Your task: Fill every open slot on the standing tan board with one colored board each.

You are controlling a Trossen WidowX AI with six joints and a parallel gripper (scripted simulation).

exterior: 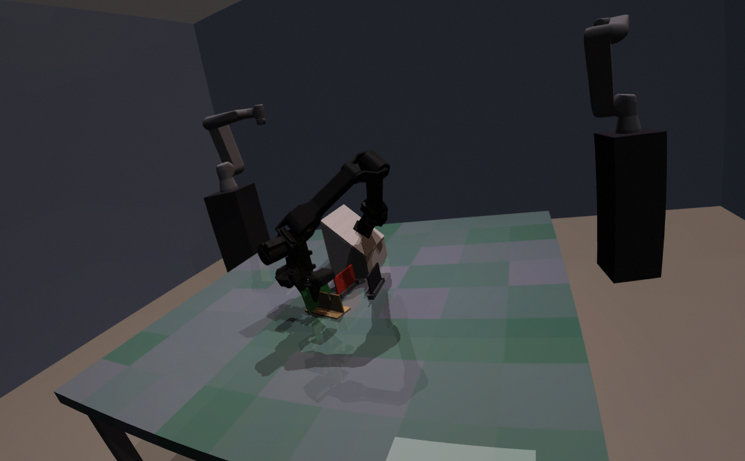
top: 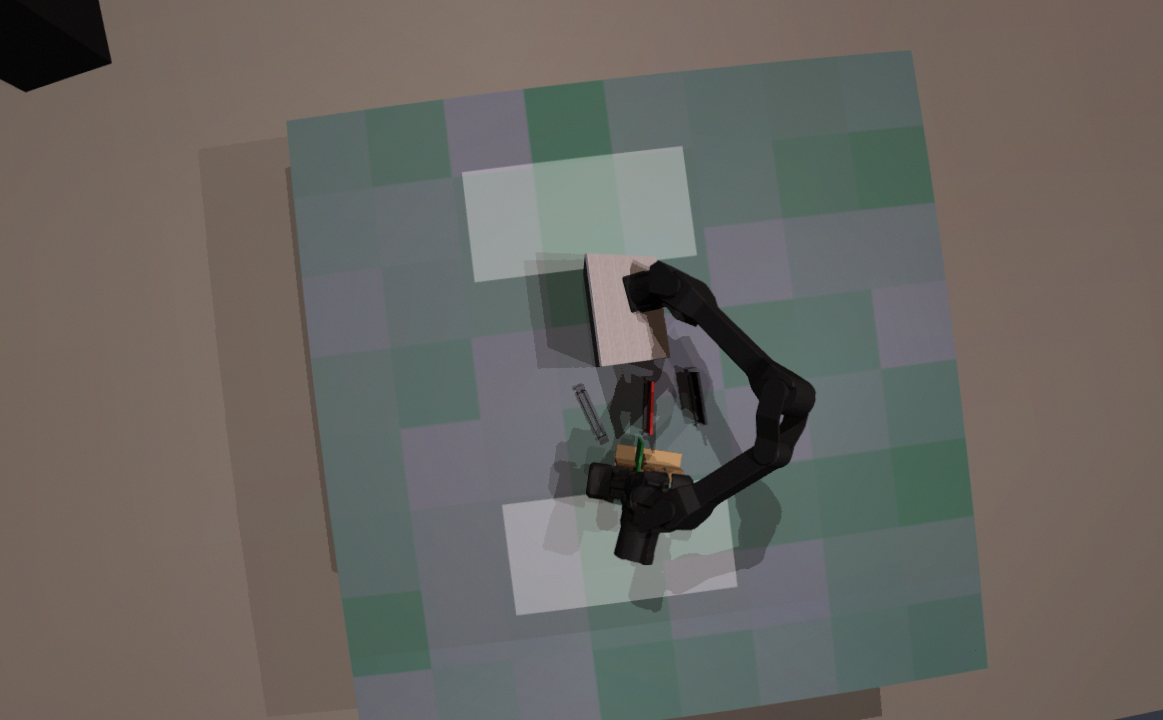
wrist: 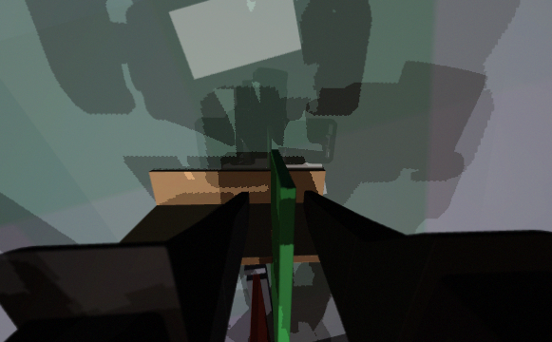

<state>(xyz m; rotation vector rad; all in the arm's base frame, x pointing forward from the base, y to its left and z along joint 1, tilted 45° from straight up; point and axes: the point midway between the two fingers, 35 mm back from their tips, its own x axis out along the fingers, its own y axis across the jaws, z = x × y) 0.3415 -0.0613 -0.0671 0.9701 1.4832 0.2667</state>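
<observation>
My gripper tip is 2 cm past the green board and 1 cm to the right of it. The rest, counted from my gripper tip: red board (12 cm behind, 7 cm to the left, 1 cm below); then tan board (3 cm to the left, 2 cm below, 1 cm behind); then black board (16 cm to the left, 12 cm behind, 1 cm below).
</observation>
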